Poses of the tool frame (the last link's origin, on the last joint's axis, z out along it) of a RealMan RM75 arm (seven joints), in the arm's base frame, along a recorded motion.
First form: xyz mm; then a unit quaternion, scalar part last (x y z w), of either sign.
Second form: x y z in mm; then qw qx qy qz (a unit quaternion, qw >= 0). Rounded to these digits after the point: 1 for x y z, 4 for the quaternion.
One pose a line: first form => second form
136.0 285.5 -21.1 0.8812 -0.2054 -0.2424 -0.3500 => 136.0 285.5 -21.1 0.3500 -0.8812 0.2054 0.2424
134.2 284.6 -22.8 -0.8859 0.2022 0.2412 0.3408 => 134.2 284.6 -22.8 0.3408 -0.8859 0.2022 0.2412
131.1 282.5 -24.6 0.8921 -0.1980 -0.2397 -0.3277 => 131.1 282.5 -24.6 0.3277 -0.8921 0.1980 0.2397
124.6 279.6 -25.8 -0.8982 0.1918 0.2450 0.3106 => 124.6 279.6 -25.8 0.3106 -0.8982 0.1918 0.2450
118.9 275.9 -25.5 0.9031 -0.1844 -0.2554 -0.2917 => 118.9 275.9 -25.5 0.2917 -0.9031 0.1844 0.2554
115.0 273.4 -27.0 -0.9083 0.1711 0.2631 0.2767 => 115.0 273.4 -27.0 0.2767 -0.9083 0.1711 0.2631
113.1 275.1 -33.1 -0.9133 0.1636 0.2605 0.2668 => 113.1 275.1 -33.1 0.2668 -0.9133 0.1636 0.2605
